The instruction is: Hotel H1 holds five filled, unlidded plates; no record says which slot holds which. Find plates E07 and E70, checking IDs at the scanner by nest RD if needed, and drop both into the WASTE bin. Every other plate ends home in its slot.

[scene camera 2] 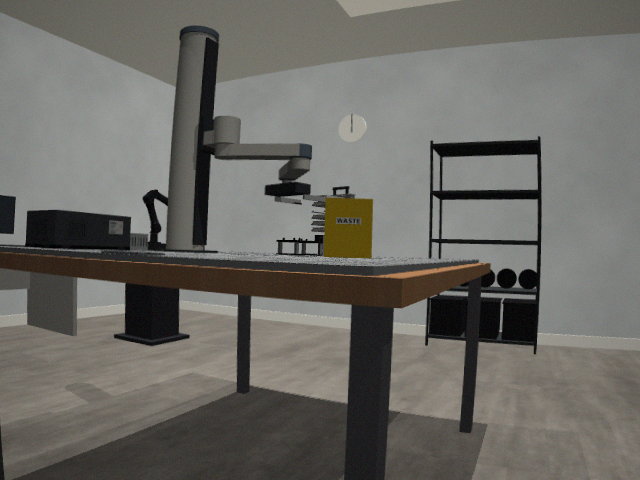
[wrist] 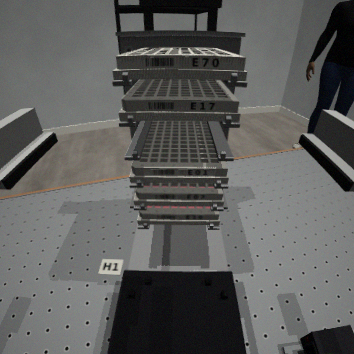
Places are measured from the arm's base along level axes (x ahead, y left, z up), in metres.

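Where they show: gripper, fingertip midpoint: (scene camera 2: 313, 201) (wrist: 177, 120).
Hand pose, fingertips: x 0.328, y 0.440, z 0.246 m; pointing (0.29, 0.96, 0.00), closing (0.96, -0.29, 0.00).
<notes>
After its pixels a point has its place.
Hotel H1 (wrist: 221, 142) @(y 0.482, x 0.381, z 0.205 m) faces the wrist camera, marked by an H1 label (wrist: 110, 266) @(y 0.508, x 0.247, z 0.013 m). Plate E70 (wrist: 180, 62) @(y 0.474, x 0.339, z 0.271 m) lies in the top slot, with plate E17 (wrist: 180, 106) @(y 0.474, x 0.340, z 0.243 m) below it. The third slot down is empty. Under it lie a plate that seems to read E01 (wrist: 182, 172) @(y 0.473, x 0.342, z 0.186 m), one that seems to read E07 (wrist: 180, 196) @(y 0.473, x 0.341, z 0.159 m), and a lowest plate (wrist: 180, 217) @(y 0.473, x 0.341, z 0.130 m) whose ID is too blurred to tell. My gripper (scene camera 2: 302, 198) @(y 0.440, x 0.328, z 0.246 m) (wrist: 177, 120) @(y 0.440, x 0.328, z 0.246 m) is open and empty, in front of the hotel at upper-slot height. The yellow WASTE bin (scene camera 2: 348, 235) @(y 0.097, x 0.631, z 0.087 m) partly hides the hotel in the scene view.
A black platform (wrist: 177, 315) @(y 0.402, x 0.317, z 0.073 m) with small pegs stands before the hotel. A small black box (wrist: 329, 341) @(y 0.329, x 0.427, z 0.095 m) is at lower right. A dark grey case (scene camera 2: 77, 228) @(y -0.471, x -0.033, z 0.076 m) stands near the column (scene camera 2: 185, 139) @(y -0.067, x 0.033, z 0.432 m). A person (wrist: 336, 80) stands beyond the table's edge.
</notes>
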